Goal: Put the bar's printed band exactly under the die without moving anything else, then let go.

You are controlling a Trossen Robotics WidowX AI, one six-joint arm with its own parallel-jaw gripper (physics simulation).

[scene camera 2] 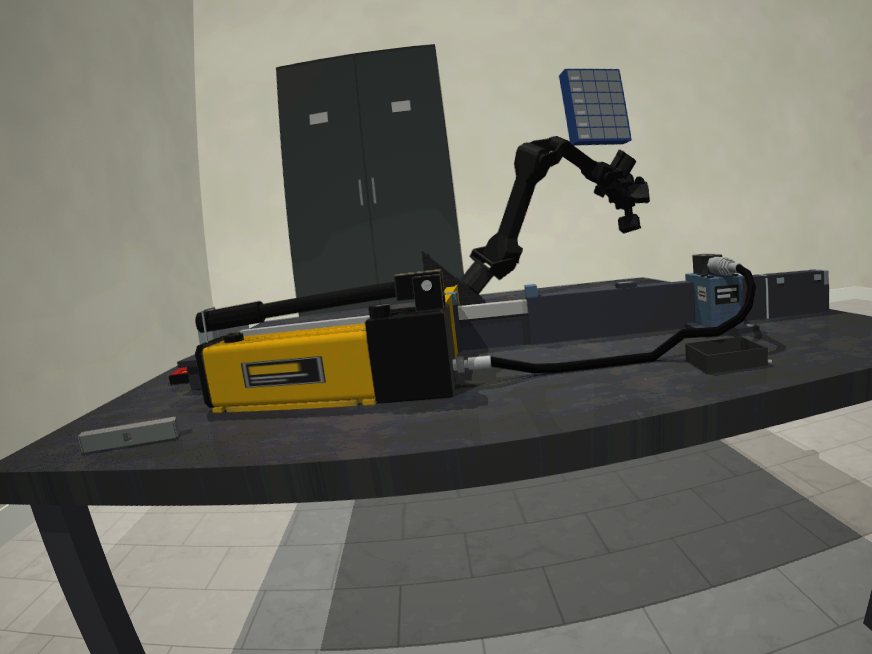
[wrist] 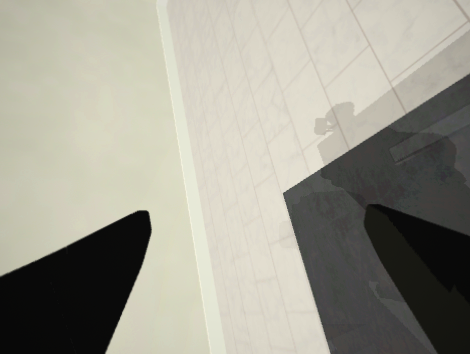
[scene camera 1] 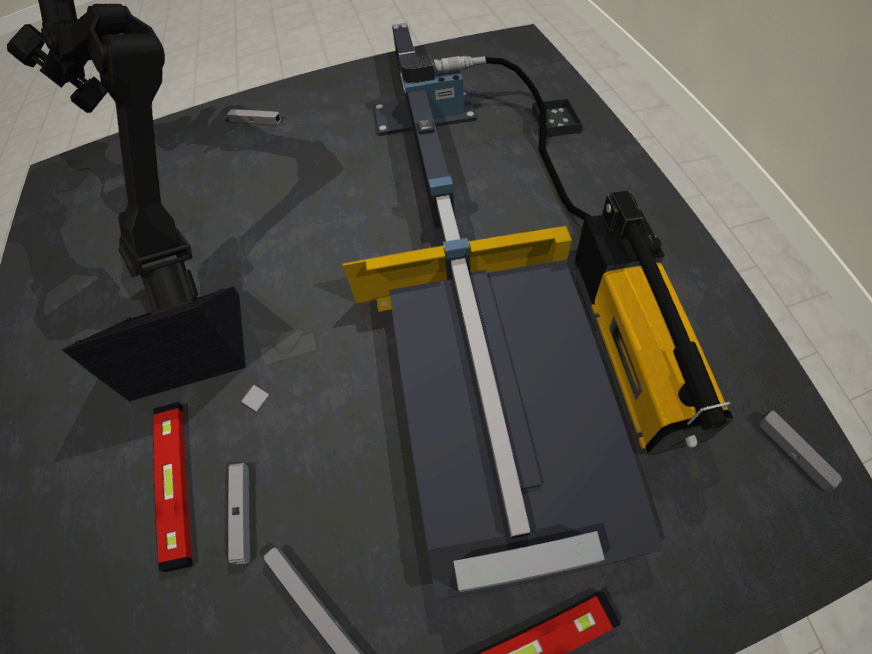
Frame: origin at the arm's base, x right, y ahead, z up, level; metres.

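Seen in the pictures: gripper, fingertip midpoint: (scene camera 2: 638, 214) (wrist: 256, 217) (scene camera 1: 53, 80); arm's base at its link origin: (scene camera 2: 468, 288) (scene camera 1: 175, 306).
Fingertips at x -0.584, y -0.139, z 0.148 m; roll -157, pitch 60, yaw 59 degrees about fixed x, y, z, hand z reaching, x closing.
Offsets run from my fingertips to a thing's top centre. "*": to the spot under its first point.
A long pale bar (scene camera 1: 486, 380) (scene camera 2: 493, 309) lies along the dark bed, crosses the yellow fence and runs through blue guides toward the dark rail. I cannot make out a printed band on it. A blue block {* dx +0.331, dy +0.714, dz -0.173 m} (scene camera 1: 450, 102) (scene camera 2: 718, 299) with a black head {* dx +0.307, dy +0.665, dz -0.093 m} (scene camera 1: 418, 68) (scene camera 2: 706, 262) on top stands at the rail; the die is not distinguishable there. My gripper (scene camera 1: 56, 70) (scene camera 2: 630, 193) (wrist: 256, 217) is open and empty, high above the table's back left part, away from bar and block. The wrist view shows wall, floor and a table corner beyond the fingers.
A yellow hand pump {* dx +0.961, dy +0.685, dz -0.127 m} (scene camera 1: 651, 351) (scene camera 2: 302, 367) stands right of the yellow fence {* dx +0.684, dy +0.456, dz -0.156 m} (scene camera 1: 394, 273); its black hose (scene camera 1: 542, 133) (scene camera 2: 577, 366) reaches the blue block. A small tray {dx +0.430, dy +0.894, dz -0.189 m} (scene camera 1: 574, 129) (scene camera 2: 725, 359), red levels {dx +0.822, dy +0.058, dz -0.195 m} (scene camera 1: 180, 485) {* dx +1.180, dy +0.433, dz -0.195 m} (scene camera 1: 556, 628) and short grey pieces {dx +0.899, dy +0.142, dz -0.191 m} (scene camera 1: 238, 527) {dx +1.158, dy +0.825, dz -0.191 m} (scene camera 1: 802, 450) lie around.
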